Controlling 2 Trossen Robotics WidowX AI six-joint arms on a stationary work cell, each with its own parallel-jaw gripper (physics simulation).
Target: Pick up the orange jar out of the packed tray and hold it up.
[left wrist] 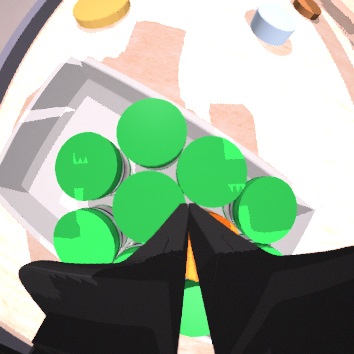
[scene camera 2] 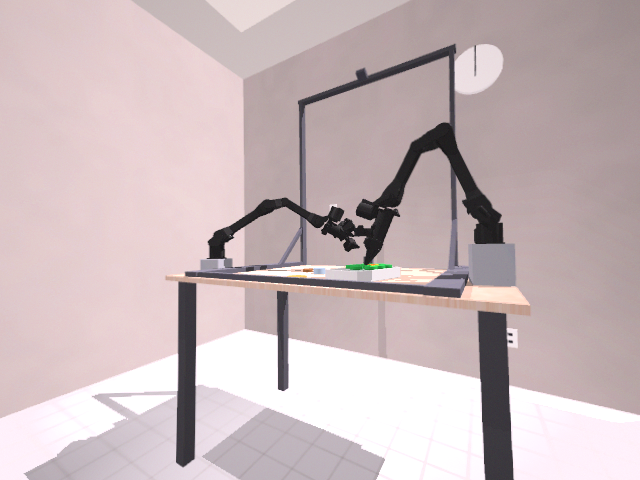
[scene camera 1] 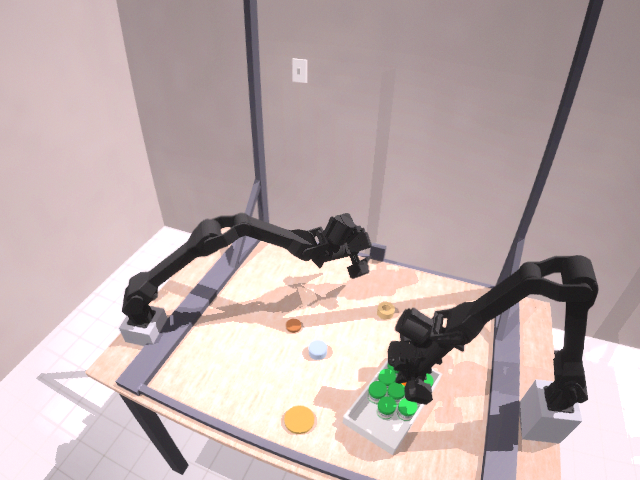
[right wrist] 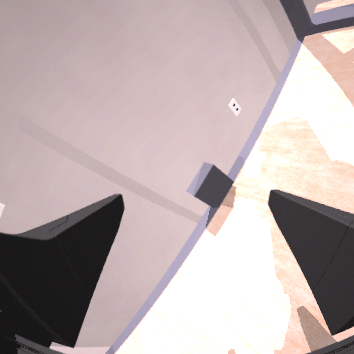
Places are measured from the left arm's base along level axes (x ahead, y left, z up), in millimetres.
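Pixels of known places: left gripper, fingertip midpoint: (left wrist: 187,209) (scene camera 2: 365,264) (scene camera 1: 397,381); right gripper, fingertip midpoint: (scene camera 2: 356,241) (right wrist: 196,199); left arm's base, link origin: (scene camera 2: 489,243) (scene camera 1: 558,399); right arm's base, link origin: (scene camera 2: 216,258) (scene camera 1: 141,318).
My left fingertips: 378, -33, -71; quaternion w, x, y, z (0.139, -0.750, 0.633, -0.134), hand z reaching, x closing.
Observation:
For each thing: its top centre in the pictures, then the offset to it from my left fingertips, as dx, dy, dz.
- orange jar, top centre: (left wrist: 206,249) (scene camera 1: 406,378) -23, -16, +0
- grey tray, top centre: (left wrist: 137,202) (scene camera 1: 395,394) (scene camera 2: 363,268) -1, +31, -9
- light blue cylinder, top centre: (left wrist: 277,15) (scene camera 1: 317,347) +217, -77, -22
- yellow-orange disc, top centre: (scene camera 1: 299,418) +213, +132, -34
- small brown disc, top centre: (left wrist: 309,3) (scene camera 1: 293,324) +305, -148, -34
- tan ring, top centre: (scene camera 1: 386,307) +52, -262, -21
The orange jar (scene camera 1: 404,383) (scene camera 2: 373,265) (left wrist: 191,270) stands among several green-lidded jars (scene camera 1: 386,407) (left wrist: 151,131) in the grey tray (scene camera 1: 369,436) (scene camera 2: 343,274) (left wrist: 45,95). Its lid is mostly hidden behind my left fingers in the left wrist view. My left gripper (scene camera 2: 368,261) (left wrist: 187,209) is shut and empty, pointing down at the jars, with its fingertips together over the lids near the orange jar. Whether the tips touch a lid cannot be told. My right gripper (scene camera 2: 351,243) (right wrist: 196,199) is open and empty, high above the table toward the back, away from the tray.
A light blue cylinder (scene camera 1: 317,349) (left wrist: 272,25), a yellow-orange disc (scene camera 1: 299,419) (left wrist: 101,11) and a small brown disc (scene camera 1: 293,324) (left wrist: 307,8) lie left of the tray in scene camera 1. A tan ring (scene camera 1: 385,314) lies behind it. Dark frame rails edge the table.

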